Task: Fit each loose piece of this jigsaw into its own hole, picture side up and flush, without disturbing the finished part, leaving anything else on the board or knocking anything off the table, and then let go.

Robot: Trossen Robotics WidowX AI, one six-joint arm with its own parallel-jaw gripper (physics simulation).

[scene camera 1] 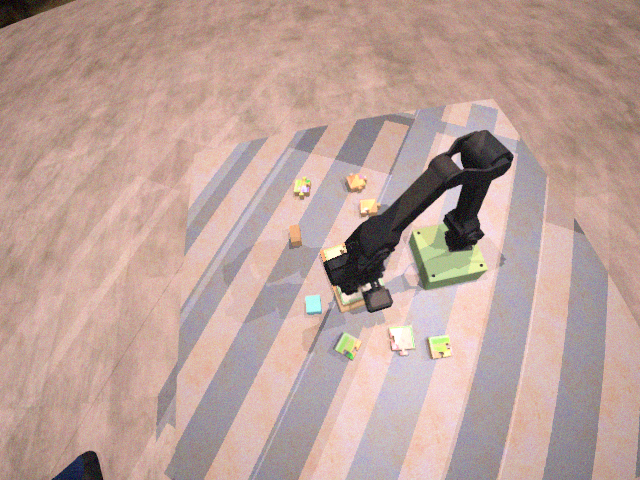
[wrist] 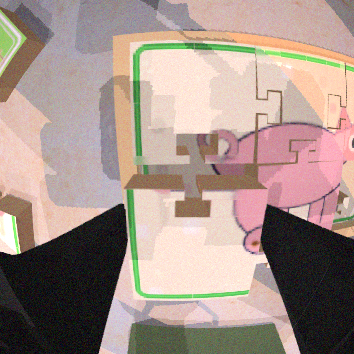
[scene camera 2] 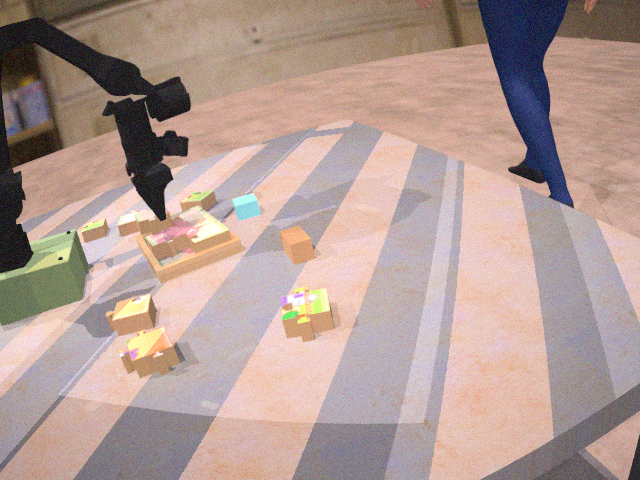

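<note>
My gripper [scene camera 2: 162, 217] [wrist: 194, 214] is shut on a corner jigsaw piece [wrist: 185, 260] [scene camera 2: 148, 223], picture side up, with a green border, a notch and part of a pink pig's leg. The piece is over the near-left corner of the wooden board [wrist: 120, 120] [scene camera 2: 200, 264] in the wrist view and looks a little above it. A gap with brown edges shows between it and the finished part [wrist: 200, 85]. Another opening shows at the board's front side in scene camera 2. A loose white piece with green border and pink marks [scene camera 1: 402, 338] lies off the board. The arm hides much of the board in scene camera 1.
Green pieces [scene camera 1: 347, 345] [scene camera 1: 439, 346] lie near the white one. Orange pieces [scene camera 1: 356, 182] [scene camera 2: 149, 351] [scene camera 1: 369, 207] [scene camera 2: 132, 314] and a multicoloured piece [scene camera 1: 302, 187] [scene camera 2: 307, 312] lie farther off. A cyan block [scene camera 1: 313, 304] [scene camera 2: 246, 206] and a brown block [scene camera 1: 295, 235] [scene camera 2: 297, 244] stand near the board.
</note>
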